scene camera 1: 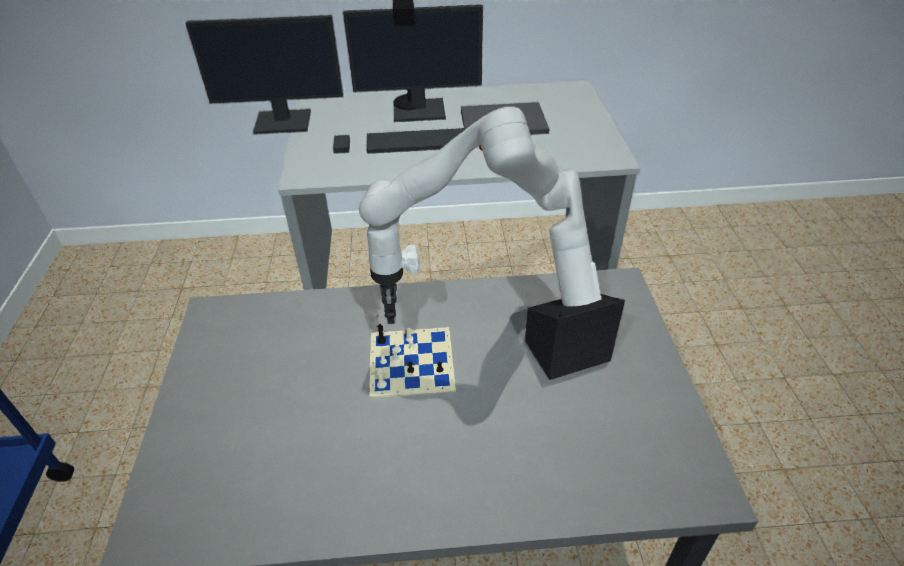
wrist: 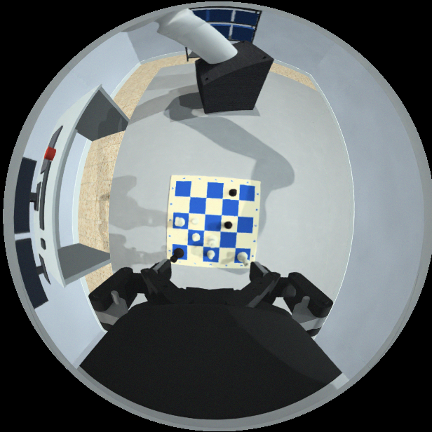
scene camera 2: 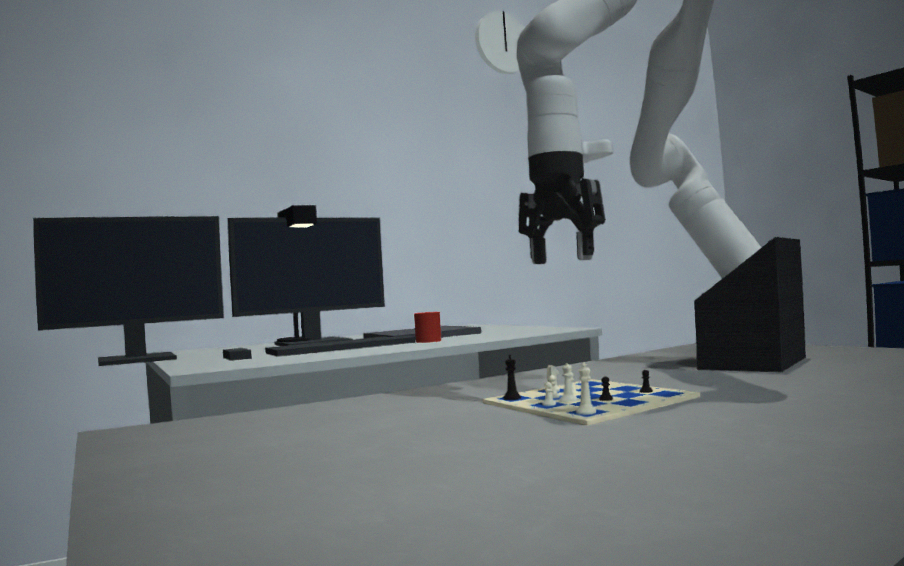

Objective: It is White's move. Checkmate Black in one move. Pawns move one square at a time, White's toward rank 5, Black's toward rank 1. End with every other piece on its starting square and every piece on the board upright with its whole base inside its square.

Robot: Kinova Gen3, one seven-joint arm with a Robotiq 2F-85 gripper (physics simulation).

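Seen in the pictures: gripper, fingertip midpoint: (scene camera 1: pixel 390 309) (scene camera 2: pixel 561 262); arm's base at its link origin: (scene camera 1: pixel 580 301) (scene camera 2: pixel 748 272).
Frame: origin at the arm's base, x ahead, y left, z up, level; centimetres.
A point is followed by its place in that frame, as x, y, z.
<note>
The blue-and-cream board (scene camera 1: pixel 413 392) @[44.5, 9.4, -16.3] (scene camera 2: pixel 590 420) @[54.9, 8.8, -16.3] (wrist: pixel 215 178) lies on the table. My gripper (scene camera 1: pixel 390 321) @[47.9, -1.7, 3.0] (scene camera 2: pixel 561 258) @[47.9, -1.7, 3.0] (wrist: pixel 210 269) is open and empty, pointing down high above the black king's side of the board. The tall black king (scene camera 1: pixel 380 334) @[51.5, -9.1, -13.2] (scene camera 2: pixel 511 380) @[51.6, -9.2, -13.5] (wrist: pixel 178 253) stands upright on a blue corner square. A tall white piece (scene camera 1: pixel 381 382) @[52.2, 6.3, -14.6] (scene camera 2: pixel 585 392) @[52.7, 6.1, -13.5] (wrist: pixel 243 257) stands on another corner square of that side. Several other white pieces stand close together between and beside them. One black pawn (scene camera 1: pixel 410 367) @[44.5, 2.5, -14.7] (scene camera 2: pixel 605 389) @[44.8, 2.4, -14.7] (wrist: pixel 228 225) and another black pawn (scene camera 1: pixel 439 367) @[37.0, 3.5, -14.9] (scene camera 2: pixel 645 382) @[37.2, 3.4, -14.8] (wrist: pixel 233 192) stand upright.
The black arm base (scene camera 1: pixel 577 336) @[3.3, 9.3, -2.6] (scene camera 2: pixel 750 326) @[10.5, 5.6, -9.2] (wrist: pixel 235 82) stands on the grey table (scene camera 1: pixel 400 480) @[49.8, 33.1, -16.7] (scene camera 2: pixel 400 486) @[83.0, 12.2, -16.8] to the board's right in the scene views. A desk (scene camera 1: pixel 320 166) with monitors stands behind. A red mug (scene camera 2: pixel 427 327) (wrist: pixel 50 153) is on the desk.
</note>
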